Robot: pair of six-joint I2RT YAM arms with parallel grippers.
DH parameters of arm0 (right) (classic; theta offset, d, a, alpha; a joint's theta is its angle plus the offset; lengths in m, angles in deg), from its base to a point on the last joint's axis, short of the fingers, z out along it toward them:
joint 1: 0 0.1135 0.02 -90
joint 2: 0 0 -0.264 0
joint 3: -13.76 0 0.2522 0
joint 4: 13.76 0 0.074 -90
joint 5: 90 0 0 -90
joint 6: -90 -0.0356 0 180
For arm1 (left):
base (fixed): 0 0 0 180
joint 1: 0 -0.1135 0.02 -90
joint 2: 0 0 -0.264 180
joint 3: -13.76 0 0.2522 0
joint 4: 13.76 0 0.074 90
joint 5: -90 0 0 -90
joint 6: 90 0.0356 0 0
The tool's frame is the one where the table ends.
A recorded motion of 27 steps. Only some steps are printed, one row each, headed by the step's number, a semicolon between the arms.
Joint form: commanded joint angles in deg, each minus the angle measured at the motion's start. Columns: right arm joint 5, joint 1, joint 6, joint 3, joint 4, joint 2; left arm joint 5, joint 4, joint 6, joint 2, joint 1, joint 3.
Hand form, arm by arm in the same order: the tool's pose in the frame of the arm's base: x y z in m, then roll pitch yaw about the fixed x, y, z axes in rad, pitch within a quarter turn. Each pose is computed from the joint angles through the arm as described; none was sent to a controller.
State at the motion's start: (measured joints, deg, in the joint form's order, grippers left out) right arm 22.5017 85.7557 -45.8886 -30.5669 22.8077 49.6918; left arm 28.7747 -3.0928 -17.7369 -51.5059 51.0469 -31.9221
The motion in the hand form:
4: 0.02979 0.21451 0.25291 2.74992 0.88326 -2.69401; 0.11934 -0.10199 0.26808 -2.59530 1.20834 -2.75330
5: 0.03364 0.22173 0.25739 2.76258 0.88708 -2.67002; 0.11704 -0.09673 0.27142 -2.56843 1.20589 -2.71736
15: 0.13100 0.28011 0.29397 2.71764 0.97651 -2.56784; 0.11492 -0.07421 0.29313 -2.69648 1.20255 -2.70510
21: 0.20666 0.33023 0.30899 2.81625 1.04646 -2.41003; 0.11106 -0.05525 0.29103 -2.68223 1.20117 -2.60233
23: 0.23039 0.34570 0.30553 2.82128 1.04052 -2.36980; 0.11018 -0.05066 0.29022 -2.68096 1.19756 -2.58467
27: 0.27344 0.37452 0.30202 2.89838 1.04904 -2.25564; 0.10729 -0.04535 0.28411 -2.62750 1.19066 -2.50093
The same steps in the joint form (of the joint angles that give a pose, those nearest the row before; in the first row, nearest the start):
4: 3.23 0.43 8.05 -10.61 0.02 9.29; 6.45 18.62 -6.38 14.25 -3.01 0.91
5: 2.11 -0.59 9.72 -12.37 -0.41 11.05; 6.23 20.28 -6.68 15.77 -3.74 0.48
15: -19.18 -20.44 28.38 -28.49 -10.71 28.02; 8.53 30.60 -6.87 17.67 -9.12 -5.32
21: -27.52 -28.25 38.13 -46.84 -11.65 45.00; 8.05 33.28 -6.86 21.41 -14.69 -4.50
23: -30.97 -30.16 40.10 -52.87 -10.84 50.81; 7.26 33.91 -6.70 22.29 -16.41 -4.29
27: -34.54 -32.81 44.77 -66.47 -7.66 61.84; 7.54 34.12 -7.91 24.27 -17.70 -2.70

